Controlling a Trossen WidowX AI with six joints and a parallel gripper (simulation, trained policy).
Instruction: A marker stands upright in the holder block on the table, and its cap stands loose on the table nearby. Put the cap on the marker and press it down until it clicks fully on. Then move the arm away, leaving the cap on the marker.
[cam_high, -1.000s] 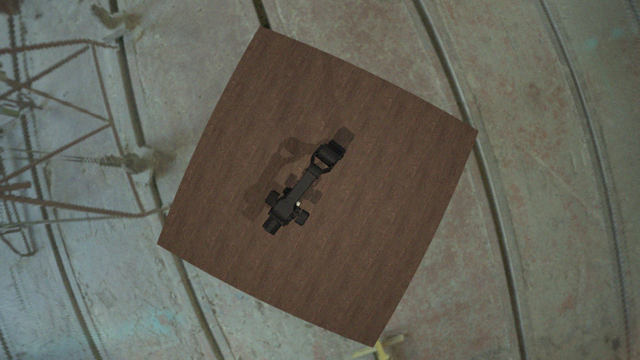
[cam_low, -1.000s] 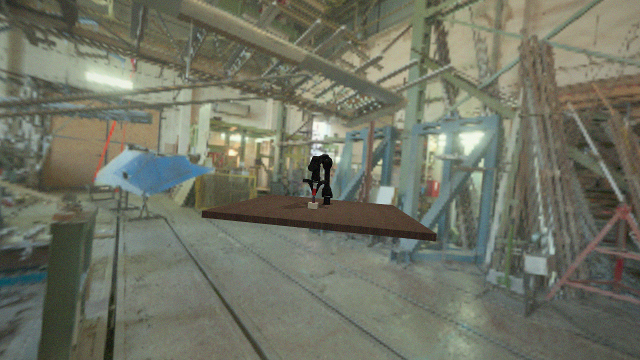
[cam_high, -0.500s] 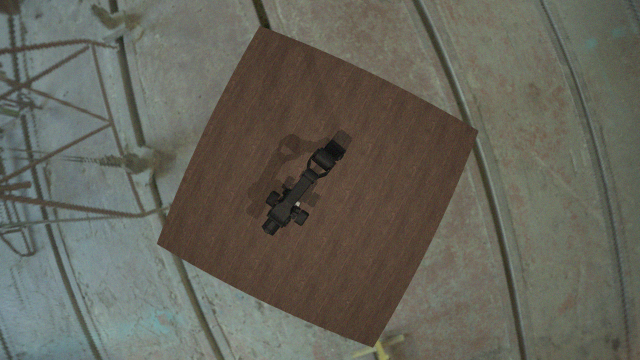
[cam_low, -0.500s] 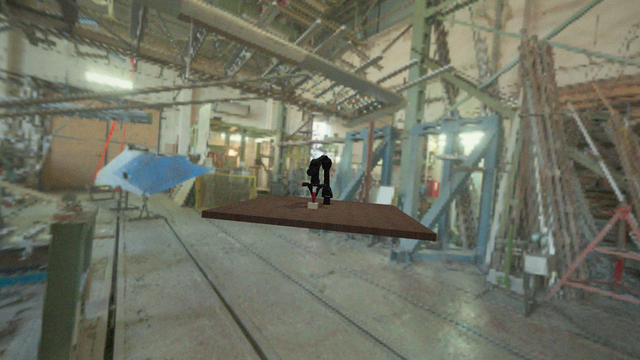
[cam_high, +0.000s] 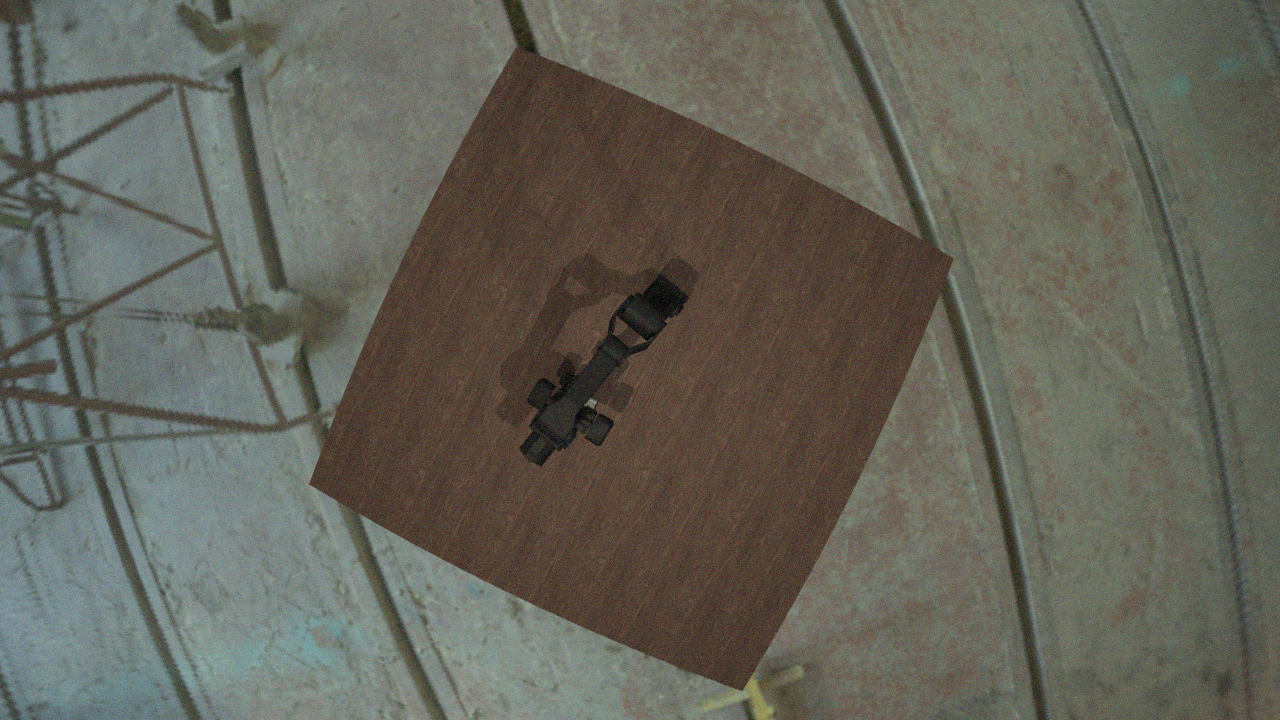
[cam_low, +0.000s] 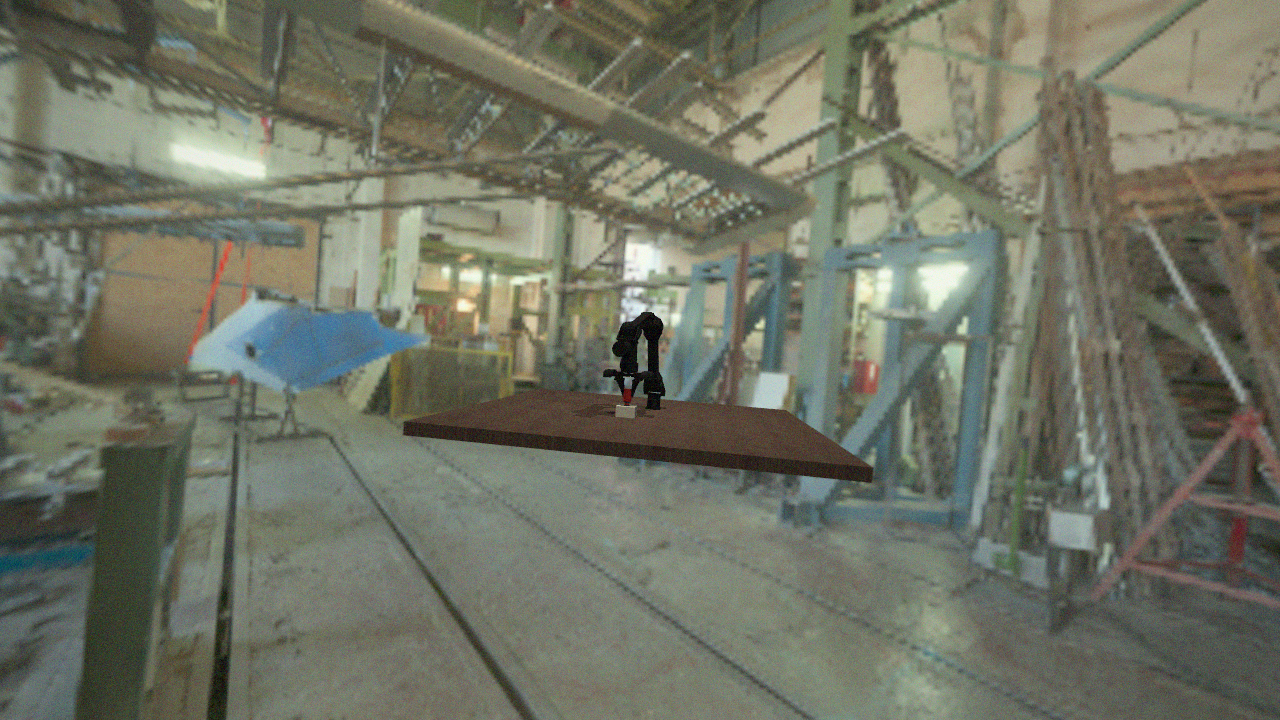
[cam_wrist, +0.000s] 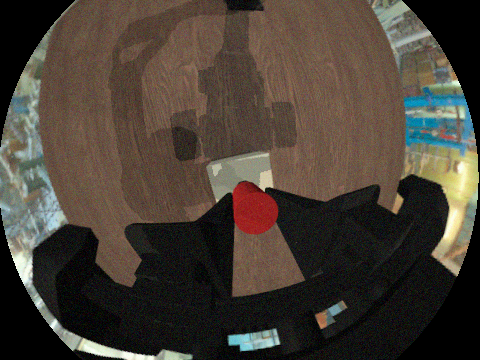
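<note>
Right now the red cap is 10 mm above my gripper tip. The rest, counted from my gripper tip: holder block 10 mm ahead, 50 mm below.
</note>
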